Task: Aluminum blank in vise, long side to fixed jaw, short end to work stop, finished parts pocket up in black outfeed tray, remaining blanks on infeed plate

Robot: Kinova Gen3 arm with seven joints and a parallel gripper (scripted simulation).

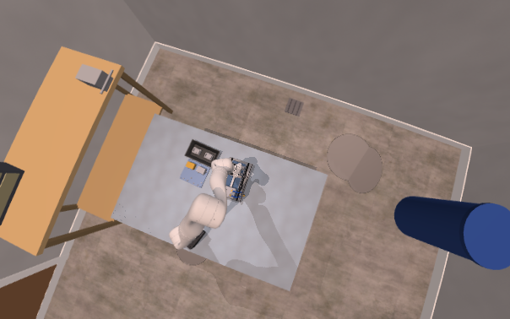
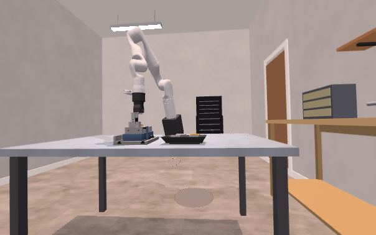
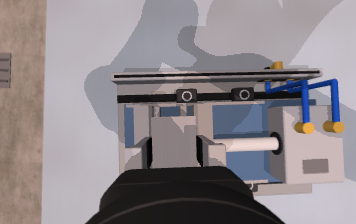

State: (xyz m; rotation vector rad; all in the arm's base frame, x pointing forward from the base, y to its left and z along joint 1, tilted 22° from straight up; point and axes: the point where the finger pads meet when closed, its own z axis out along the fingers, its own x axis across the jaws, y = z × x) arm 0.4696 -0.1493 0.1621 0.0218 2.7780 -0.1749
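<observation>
Right now my hand is 7 cm past the vise, 1 cm to the right of it and 10 cm above it. The rest, counted from my hand: yellow brass blank 6 cm behind, 36 cm to the left, 11 cm below.
</observation>
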